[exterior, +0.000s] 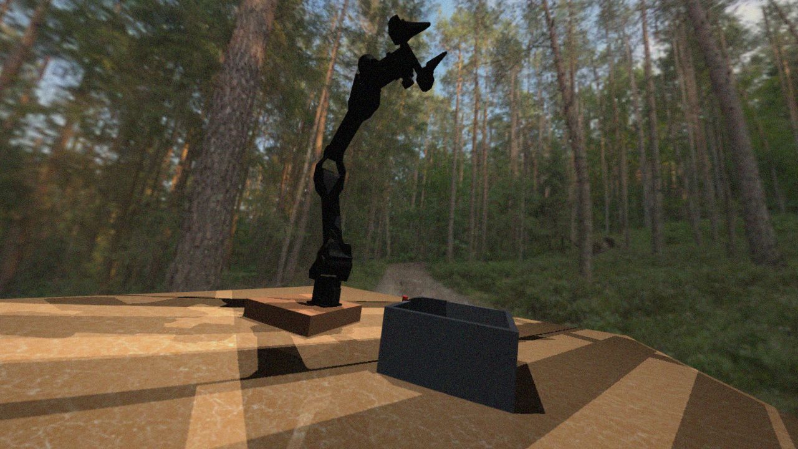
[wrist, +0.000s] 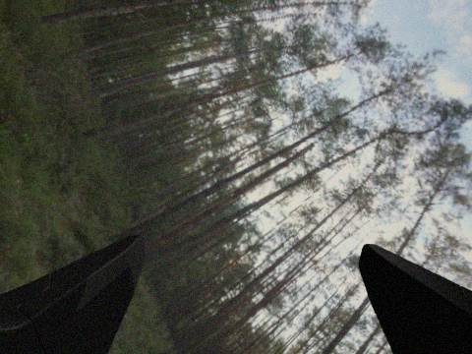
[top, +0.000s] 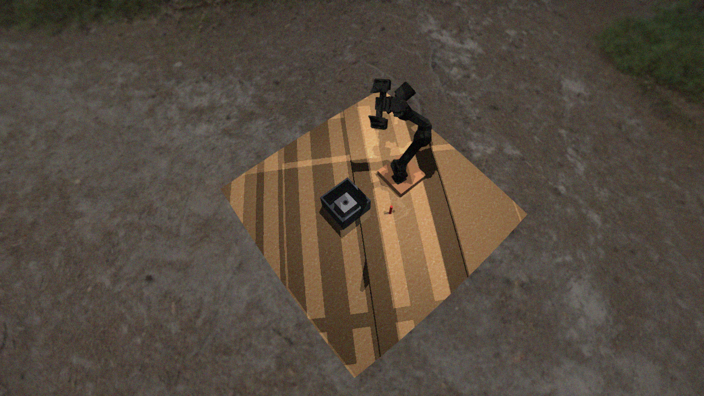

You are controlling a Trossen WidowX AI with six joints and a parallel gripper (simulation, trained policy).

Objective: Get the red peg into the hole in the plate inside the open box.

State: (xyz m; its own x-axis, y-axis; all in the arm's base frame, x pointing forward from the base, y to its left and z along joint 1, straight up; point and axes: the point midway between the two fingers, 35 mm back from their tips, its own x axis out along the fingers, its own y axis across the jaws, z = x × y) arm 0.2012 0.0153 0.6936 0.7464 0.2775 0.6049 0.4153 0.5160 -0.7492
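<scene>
My gripper tip is 720 mm above the red peg, 110 mm to the right of it and 70 mm past it. Also, from my gripper tip: plate 710 mm below, 110 mm ahead, 50 mm to the right; then dark grey box 730 mm below, 110 mm ahead, 50 mm to the right.
</scene>
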